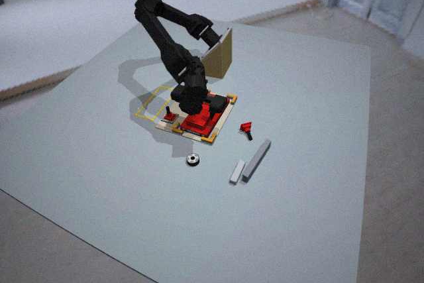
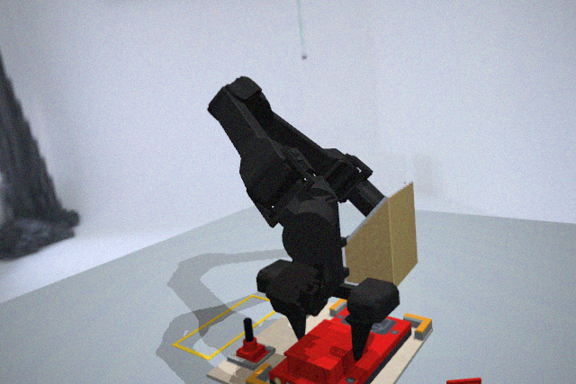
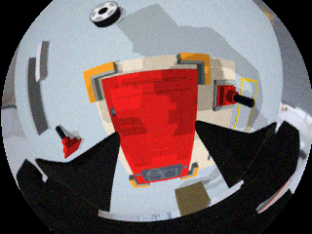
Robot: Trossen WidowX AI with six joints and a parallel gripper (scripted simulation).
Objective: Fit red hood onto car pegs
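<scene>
The red hood lies right at my gripper tip. From my gripper tip the other things lie so: grey engine block (20 mm below); black-and-white wheel (170 mm ahead, 30 mm to the left, 30 mm below).
</scene>
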